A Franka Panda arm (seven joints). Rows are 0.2 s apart.
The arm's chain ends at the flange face. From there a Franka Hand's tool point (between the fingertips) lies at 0.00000 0.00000 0.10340 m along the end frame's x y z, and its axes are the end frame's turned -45 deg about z.
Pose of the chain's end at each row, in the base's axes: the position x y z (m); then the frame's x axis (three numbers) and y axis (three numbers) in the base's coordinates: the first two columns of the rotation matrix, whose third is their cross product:
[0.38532, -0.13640, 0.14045, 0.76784, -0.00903, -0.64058, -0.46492, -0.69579, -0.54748]
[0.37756, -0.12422, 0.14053, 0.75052, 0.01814, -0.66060, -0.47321, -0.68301, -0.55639]
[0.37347, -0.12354, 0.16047, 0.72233, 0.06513, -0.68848, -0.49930, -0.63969, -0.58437]
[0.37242, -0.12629, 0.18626, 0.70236, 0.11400, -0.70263, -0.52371, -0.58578, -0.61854]
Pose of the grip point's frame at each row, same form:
[0.33974, -0.06214, 0.08477, 0.87169, 0.48561, -0.06583, 0.21420, -0.49838, -0.84009]
[0.32986, -0.04872, 0.08841, 0.86531, 0.49579, -0.07369, 0.19609, -0.47013, -0.86054]
[0.32400, -0.04435, 0.11605, 0.86382, 0.49838, -0.07362, 0.15771, -0.40628, -0.90004]
[0.32257, -0.04332, 0.14989, 0.86696, 0.49482, -0.05946, 0.12632, -0.33360, -0.93421]

